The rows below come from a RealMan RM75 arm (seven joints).
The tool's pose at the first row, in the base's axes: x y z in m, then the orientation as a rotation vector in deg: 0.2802 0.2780 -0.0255 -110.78 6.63 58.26
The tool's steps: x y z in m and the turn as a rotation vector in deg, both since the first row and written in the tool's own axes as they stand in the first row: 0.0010 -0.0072 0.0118 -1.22 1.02 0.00; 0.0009 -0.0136 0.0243 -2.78 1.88 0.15; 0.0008 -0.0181 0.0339 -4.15 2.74 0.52; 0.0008 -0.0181 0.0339 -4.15 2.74 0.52; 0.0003 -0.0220 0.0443 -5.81 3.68 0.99; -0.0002 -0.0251 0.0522 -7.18 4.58 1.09; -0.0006 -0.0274 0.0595 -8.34 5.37 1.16
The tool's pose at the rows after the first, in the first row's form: 0.2770 0.2914 -0.0241 -112.42 6.61 57.57; 0.2722 0.3045 -0.0226 -114.30 6.48 57.19; 0.2684 0.3144 -0.0218 -116.04 6.66 56.90; 0.2684 0.3144 -0.0218 -116.04 6.66 56.90; 0.2635 0.3244 -0.0212 -118.10 6.84 56.66; 0.2598 0.3320 -0.0206 -119.82 6.78 56.12; 0.2562 0.3388 -0.0205 -121.29 6.72 55.62
